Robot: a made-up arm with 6 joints.
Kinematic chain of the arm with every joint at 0, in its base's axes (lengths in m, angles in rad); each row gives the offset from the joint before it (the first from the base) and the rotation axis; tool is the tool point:
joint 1: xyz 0 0 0.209 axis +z
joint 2: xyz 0 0.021 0 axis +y
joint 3: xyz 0 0 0.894 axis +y
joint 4: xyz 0 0 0.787 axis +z
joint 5: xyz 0 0 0 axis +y
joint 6: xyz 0 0 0.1 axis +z
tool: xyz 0 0 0
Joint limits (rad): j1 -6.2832..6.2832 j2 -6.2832..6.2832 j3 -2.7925..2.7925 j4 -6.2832..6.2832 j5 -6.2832..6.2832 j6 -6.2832..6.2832
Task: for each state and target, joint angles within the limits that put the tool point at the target. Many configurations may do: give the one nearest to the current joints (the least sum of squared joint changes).
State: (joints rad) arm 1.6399 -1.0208 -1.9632 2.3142 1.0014 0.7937
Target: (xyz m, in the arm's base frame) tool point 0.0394 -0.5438 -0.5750
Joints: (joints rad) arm 1.7887 -1.5853 -1.9220 2.3314 0.9300 0.7937
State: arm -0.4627 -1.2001 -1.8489 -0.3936 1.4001 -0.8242
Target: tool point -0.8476 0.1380 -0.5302
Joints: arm -0.1833 -1.4900 -1.8021 -0.4189 1.3689 -0.8242
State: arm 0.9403 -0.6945 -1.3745 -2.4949 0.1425 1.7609
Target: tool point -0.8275 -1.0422 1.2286
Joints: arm 0.9125 -0.5743 -0.6824 -2.4921 0.0660 1.7609
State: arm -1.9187 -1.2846 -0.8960 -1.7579 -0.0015 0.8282
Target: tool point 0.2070 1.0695 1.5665
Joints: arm -1.7431 -0.4631 -0.4277 -1.7576 0.0048 0.8282
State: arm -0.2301 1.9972 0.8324 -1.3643 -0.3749 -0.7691
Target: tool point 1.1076 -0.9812 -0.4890
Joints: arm -0.7624 1.6159 0.8066 -1.3607 -0.3599 -0.7691
